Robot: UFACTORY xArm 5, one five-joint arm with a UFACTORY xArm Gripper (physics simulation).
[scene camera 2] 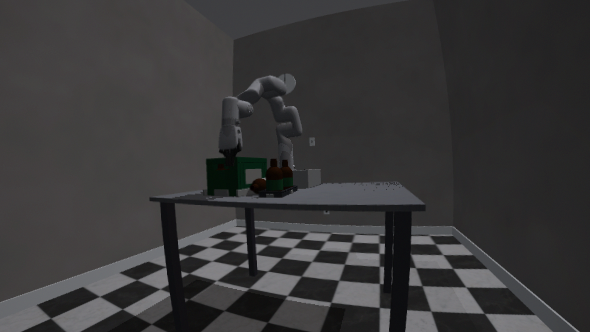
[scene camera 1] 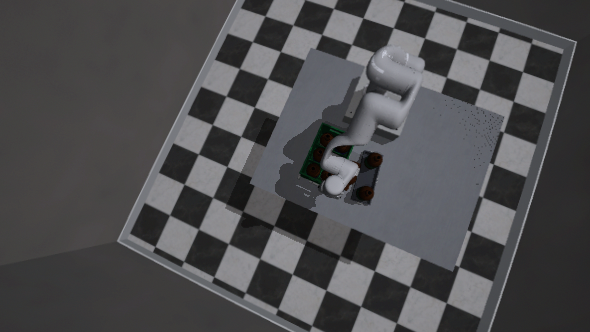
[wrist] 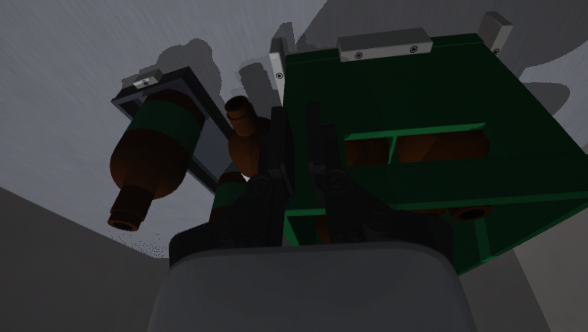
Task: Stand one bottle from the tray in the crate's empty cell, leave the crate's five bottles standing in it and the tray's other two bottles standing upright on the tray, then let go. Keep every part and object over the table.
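Places are measured from the arm's base along level axes (x up, y ahead, z left), in centimetres.
Pixels of known places: gripper, fingertip midpoint: [scene camera 2: 229,166] [wrist: 299,122].
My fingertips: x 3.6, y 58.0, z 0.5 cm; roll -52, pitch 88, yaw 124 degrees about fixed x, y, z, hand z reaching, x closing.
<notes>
Behind a point stands the place of what it marks.
The green crate [scene camera 1: 334,129] @(z -10.3, x 7.0, y 28.8 cm) [scene camera 2: 220,175] @(z -7.6, x -0.4, y 55.3 cm) [wrist: 350,90] @(z -3.4, x -2.8, y 55.1 cm) is upright with several brown bottles in its cells; the arm hides part of it in scene camera 1, and I cannot tell which cell is empty. Two bottles stand upright on the dark tray [scene camera 1: 369,176] @(z 17.0, x -9.3, y 39.4 cm) [wrist: 206,102] @(z 12.4, x -8.5, y 51.1 cm): a near one [scene camera 1: 366,193] @(z 16.4, x 6.0, y 50.3 cm) [scene camera 2: 274,179] @(z 19.4, x -2.6, y 52.6 cm) [wrist: 155,145] @(z 15.2, x -1.0, y 52.2 cm) and a far one [scene camera 1: 374,160] @(z 13.7, x 3.8, y 33.7 cm) [scene camera 2: 287,177] @(z 16.9, x -2.7, y 34.9 cm) [wrist: 227,197] @(z 14.4, x -4.2, y 35.8 cm). A third bottle [scene camera 1: 351,182] @(z 9.0, x -3.6, y 47.4 cm) [scene camera 2: 258,185] @(z 9.1, x -5.4, y 49.0 cm) [wrist: 243,150] @(z 8.0, x -3.4, y 47.8 cm) lies on its side between crate and tray. My gripper [scene camera 2: 230,159] @(z 0.5, x 3.6, y 58.0 cm) [wrist: 299,122] @(z 0.5, x 3.6, y 58.0 cm) is shut and empty, pointing down by the crate's front corner on the tray side.
The grey table [scene camera 1: 420,200] @(z 46.2, x -9.8, y 39.3 cm) [scene camera 2: 350,196] @(z 49.6, x -9.8, y 48.0 cm) carries everything. Its front edge is close to the crate and tray. The arm's base [scene camera 2: 307,177] @(z 20.3, x -3.8, y 15.8 cm) stands behind them. Pale corner brackets [wrist: 385,46] @(z -6.9, x -7.0, y 56.4 cm) sit along the crate's foot, and a small one [wrist: 145,81] @(z 18.0, x -8.3, y 54.8 cm) sits at the tray's end.
</notes>
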